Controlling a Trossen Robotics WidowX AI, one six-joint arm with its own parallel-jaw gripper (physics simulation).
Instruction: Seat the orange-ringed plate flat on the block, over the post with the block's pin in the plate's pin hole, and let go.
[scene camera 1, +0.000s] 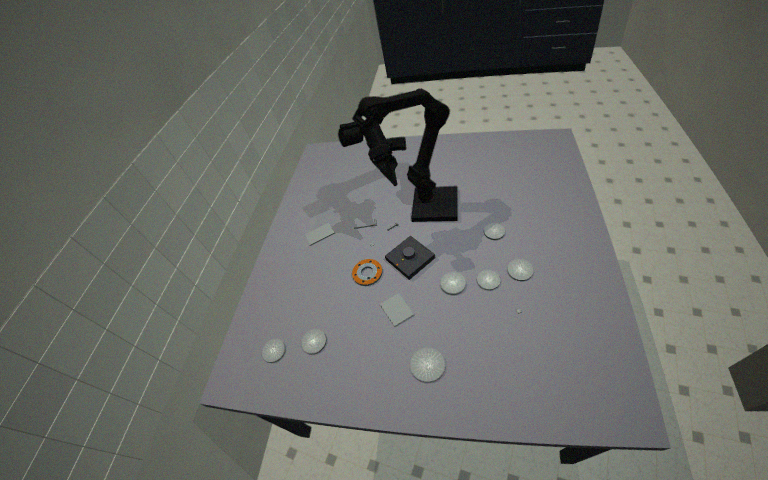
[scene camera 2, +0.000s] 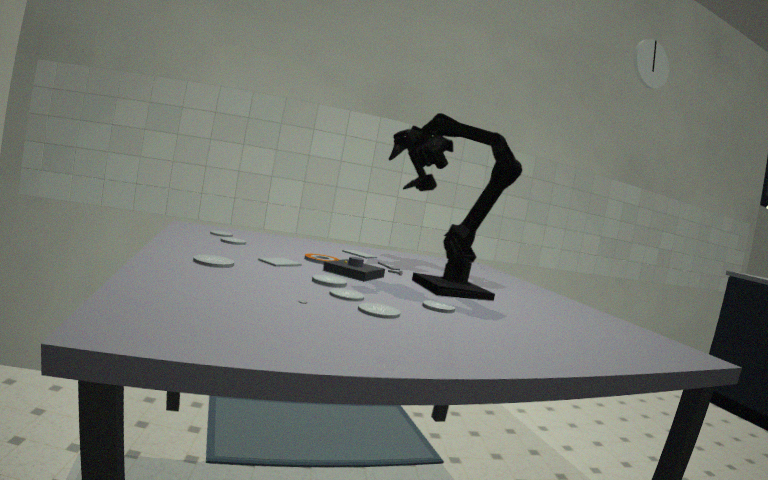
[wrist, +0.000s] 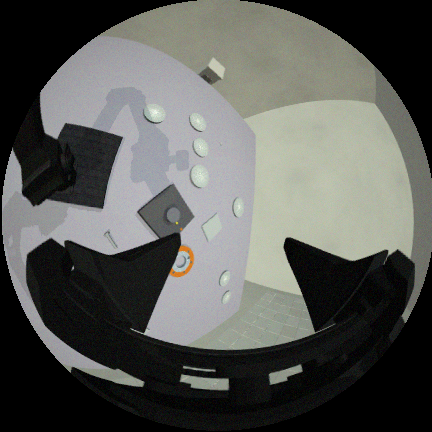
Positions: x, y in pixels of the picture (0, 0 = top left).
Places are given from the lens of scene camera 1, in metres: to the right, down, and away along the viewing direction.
my gripper (scene camera 1: 394, 183): 0.03, -0.17, 1.07
dark block (scene camera 1: 423, 256): 0.14, 0.06, 1.20
